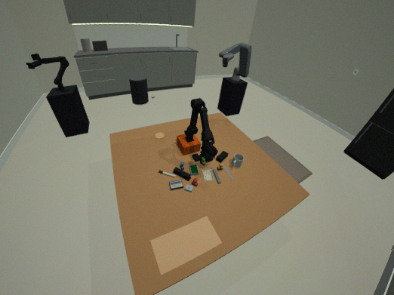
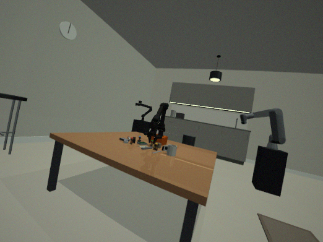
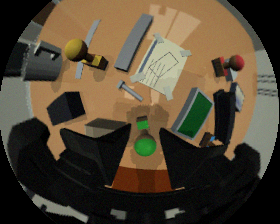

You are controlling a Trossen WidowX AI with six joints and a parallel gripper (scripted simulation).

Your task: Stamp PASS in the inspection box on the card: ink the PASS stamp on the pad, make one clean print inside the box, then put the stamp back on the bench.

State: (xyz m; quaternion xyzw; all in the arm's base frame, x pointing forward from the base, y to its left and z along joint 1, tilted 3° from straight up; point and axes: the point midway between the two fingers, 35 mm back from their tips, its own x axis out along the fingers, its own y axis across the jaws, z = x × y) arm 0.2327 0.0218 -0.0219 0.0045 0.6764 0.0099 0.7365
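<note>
The PASS stamp lies 10 mm behind my gripper tip and 10 mm below it. From my gripper tip the other things lie so: green ink pad: 30 mm ahead, 90 mm to the right, 20 mm below; then inspection card: 110 mm ahead, 20 mm to the right, 30 mm below; then bolt: 50 mm ahead, 40 mm to the left, 20 mm below.
</note>
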